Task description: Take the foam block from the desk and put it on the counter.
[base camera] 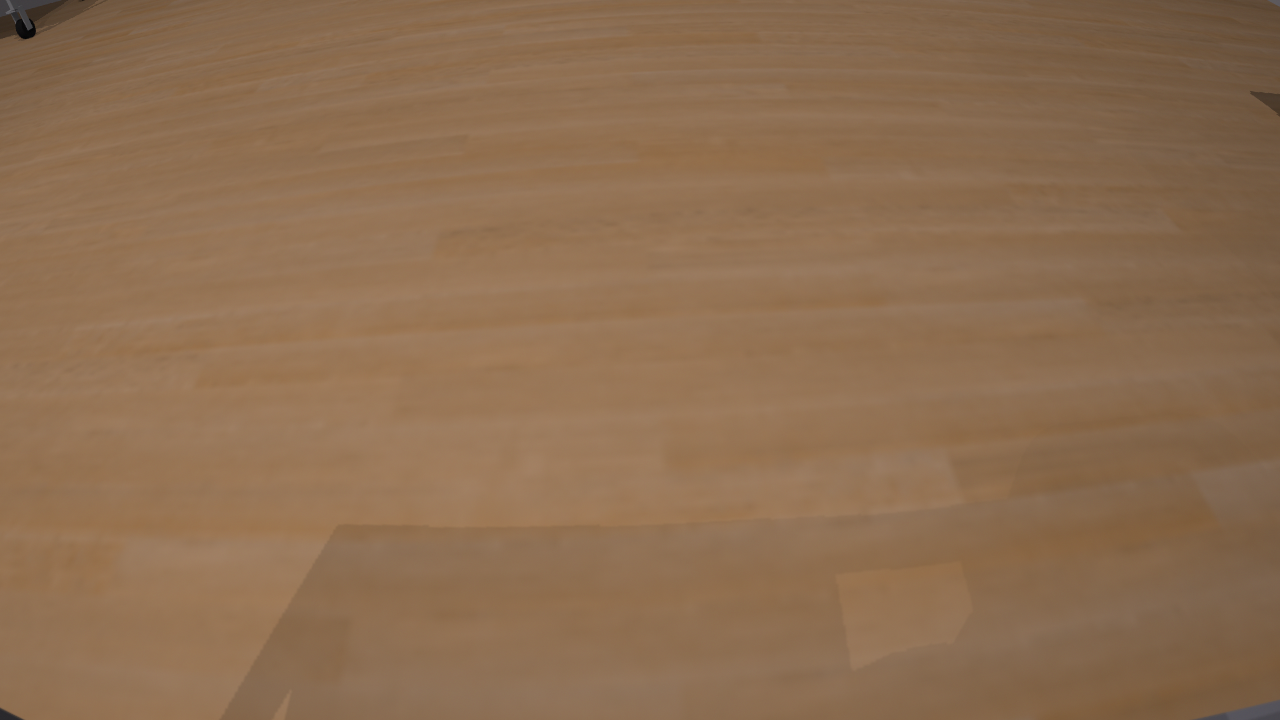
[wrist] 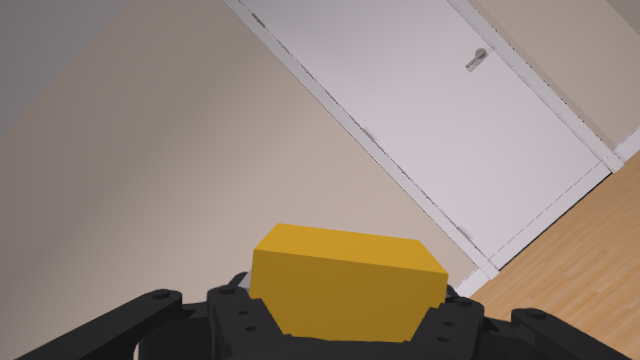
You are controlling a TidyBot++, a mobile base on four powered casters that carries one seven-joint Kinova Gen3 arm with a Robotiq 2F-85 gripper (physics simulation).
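Frame: origin at the arm's base, x right, y ahead, z up, level; metres.
Seen in the pictures: gripper, fingertip midpoint: (wrist: 340, 287).
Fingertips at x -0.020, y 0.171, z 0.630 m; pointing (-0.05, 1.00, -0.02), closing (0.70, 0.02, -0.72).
A point is followed by its place in that frame.
The foam block (wrist: 348, 292) @[x -0.008, y 0.127, z 0.639 m] is a yellow block at the bottom middle of the wrist view. My gripper (wrist: 340, 287) @[x -0.020, y 0.171, z 0.630 m] is shut on it, with a dark finger against each side of the block. Wall and a door show behind the block, and no surface shows touching it. The desk and the counter do not show in either view. The gripper does not show in the base camera view.
A white door (wrist: 440, 115) @[x 0.486, y 2.109, z 0.435 m] with a handle (wrist: 477, 59) @[x 0.798, y 2.071, z 0.519 m] stands in a beige wall (wrist: 210, 165) @[x -0.599, y 2.095, z 1.113 m], seen tilted. Wood floor (base camera: 626, 358) @[x -0.020, y 0.450, z -0.397 m] (wrist: 590, 280) @[x 0.345, y 1.591, z -0.397 m] lies ahead of the base, with a shadow at the near edge. A black caster wheel (base camera: 25, 28) @[x -1.521, y 1.652, z -0.369 m] shows at the far left corner.
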